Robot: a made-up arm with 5 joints.
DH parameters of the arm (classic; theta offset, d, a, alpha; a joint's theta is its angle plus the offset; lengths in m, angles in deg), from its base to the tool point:
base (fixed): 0 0 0.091 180
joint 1: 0 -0.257 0.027 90
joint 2: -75.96 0 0.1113 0
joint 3: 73.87 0 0.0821 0
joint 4: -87.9 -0.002 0 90
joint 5: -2.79 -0.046 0 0
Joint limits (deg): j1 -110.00..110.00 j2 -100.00..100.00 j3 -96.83..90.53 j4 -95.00..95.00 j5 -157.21..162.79
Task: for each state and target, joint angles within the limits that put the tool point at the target. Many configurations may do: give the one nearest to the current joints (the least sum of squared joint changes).
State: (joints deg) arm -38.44 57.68 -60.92 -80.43 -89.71
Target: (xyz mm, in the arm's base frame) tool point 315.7 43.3 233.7
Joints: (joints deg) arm -11.41 85.56 -50.64 -94.79 -89.71
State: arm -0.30 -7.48 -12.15 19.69 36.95
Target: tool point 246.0 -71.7 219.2
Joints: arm 24.15 35.86 17.54 27.45 36.95
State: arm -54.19 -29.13 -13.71 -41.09 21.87
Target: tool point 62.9 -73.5 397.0
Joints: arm -67.62 -91.82 23.42 -53.50 21.87
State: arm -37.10 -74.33 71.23 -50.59 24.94
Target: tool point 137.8 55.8 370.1
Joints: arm -51.59 -52.94 58.37 -48.26 24.94
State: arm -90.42 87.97 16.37 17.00 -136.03
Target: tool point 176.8 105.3 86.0
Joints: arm -51.67 98.84 -12.10 4.97 -136.03
